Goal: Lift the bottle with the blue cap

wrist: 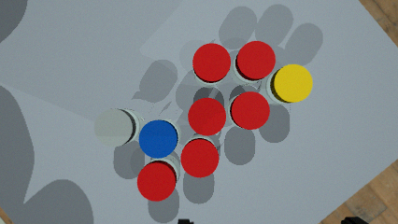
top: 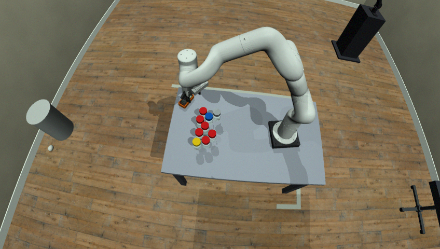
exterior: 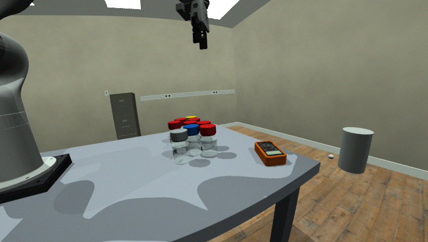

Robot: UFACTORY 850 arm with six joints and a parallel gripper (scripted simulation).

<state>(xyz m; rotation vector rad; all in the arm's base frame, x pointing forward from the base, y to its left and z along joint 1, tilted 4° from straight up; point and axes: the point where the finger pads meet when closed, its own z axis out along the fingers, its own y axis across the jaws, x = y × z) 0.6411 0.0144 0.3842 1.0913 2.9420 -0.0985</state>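
Now: the blue-capped bottle 37 cm below my hand, 8 cm behind it and 5 cm to the right of it. From my hand the other things lie so: grey-capped bottle 37 cm below, 13 cm behind, 8 cm to the right; then yellow-capped bottle 37 cm below, 15 cm to the left, 1 cm behind; then orange multimeter 40 cm below, 22 cm to the right, 11 cm ahead.
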